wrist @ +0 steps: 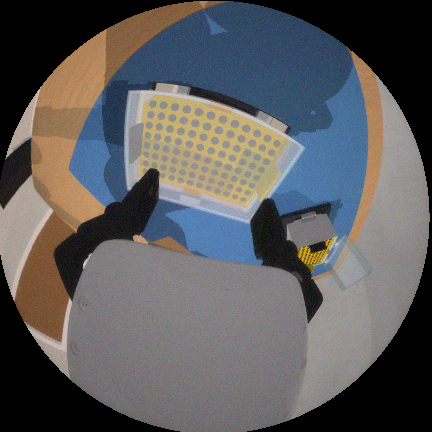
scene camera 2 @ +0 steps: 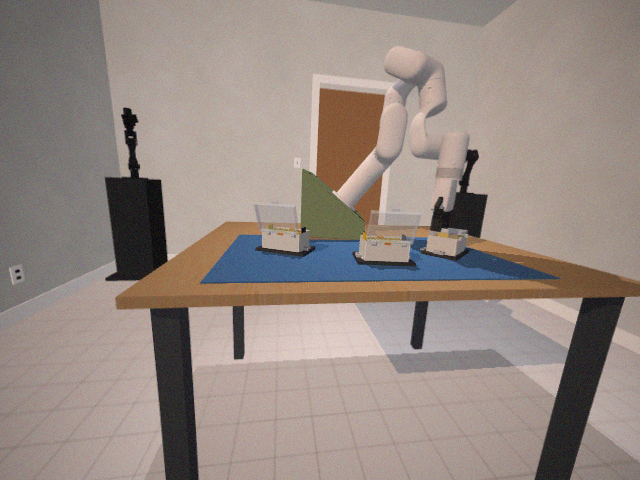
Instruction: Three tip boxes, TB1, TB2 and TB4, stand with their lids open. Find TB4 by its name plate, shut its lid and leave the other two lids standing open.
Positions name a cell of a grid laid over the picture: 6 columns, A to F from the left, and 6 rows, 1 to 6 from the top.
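Labels:
I see a blue mat (wrist: D1), and it is 0.18 m from the lens.

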